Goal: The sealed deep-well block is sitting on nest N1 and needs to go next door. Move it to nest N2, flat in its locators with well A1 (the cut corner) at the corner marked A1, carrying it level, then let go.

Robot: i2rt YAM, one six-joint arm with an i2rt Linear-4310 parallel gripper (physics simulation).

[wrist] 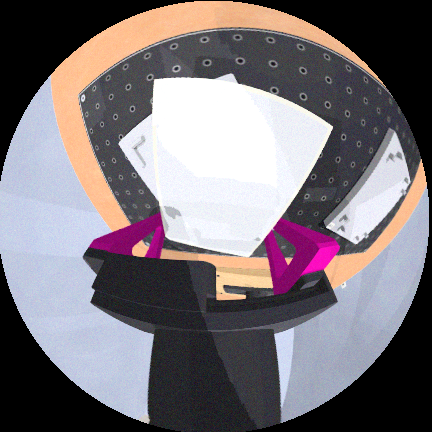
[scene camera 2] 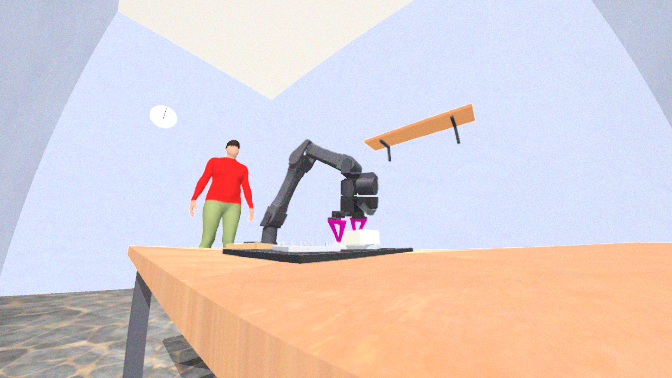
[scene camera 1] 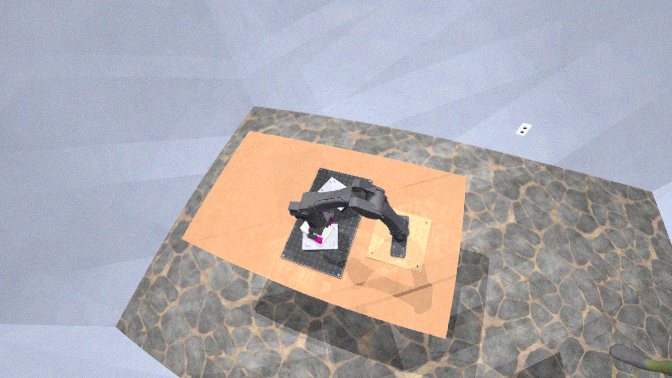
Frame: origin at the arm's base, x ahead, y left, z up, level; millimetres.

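Seen in the pictures: gripper, fingertip midpoint: (wrist: pixel 213 216) (scene camera 1: pixel 324 234); arm's base, link origin: (wrist: pixel 256 289) (scene camera 2: pixel 268 246) (scene camera 1: pixel 399 235).
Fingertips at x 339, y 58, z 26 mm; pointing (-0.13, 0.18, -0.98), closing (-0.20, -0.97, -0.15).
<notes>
Offsets run from my fingertips to a thing's middle. Level surfaces: height alone.
The white sealed deep-well block {dx +39, dy -17, dz +5 mm} (wrist: pixel 229 160) (scene camera 2: pixel 362 236) (scene camera 1: pixel 306 229) rests on a white nest plate {dx +24, dy +8, dz -22 mm} (wrist: pixel 135 151) (scene camera 1: pixel 328 243) on the black perforated baseplate (wrist: pixel 282 64) (scene camera 1: pixel 345 235) (scene camera 2: pixel 319 255). In scene camera 2 it looks level. My gripper (wrist: pixel 213 216) (scene camera 2: pixel 347 226) (scene camera 1: pixel 321 231) is open. Its magenta fingers stand on either side of the block's near end, clear of its sides. The other nest plate {dx -4, dy -231, dz -20 mm} (wrist: pixel 374 197) (scene camera 1: pixel 332 184) (scene camera 2: pixel 301 247) is empty, farther along the baseplate. The block hides the corner marks of the nest below it.
The baseplate lies on an orange wooden table {dz -44 mm} (scene camera 1: pixel 253 187) (scene camera 2: pixel 422 305). The arm stands on a pale wooden mounting board (scene camera 1: pixel 415 235). A person in a red shirt (scene camera 2: pixel 225 187) stands behind the table. A wall shelf (scene camera 2: pixel 422 127) hangs above.
</notes>
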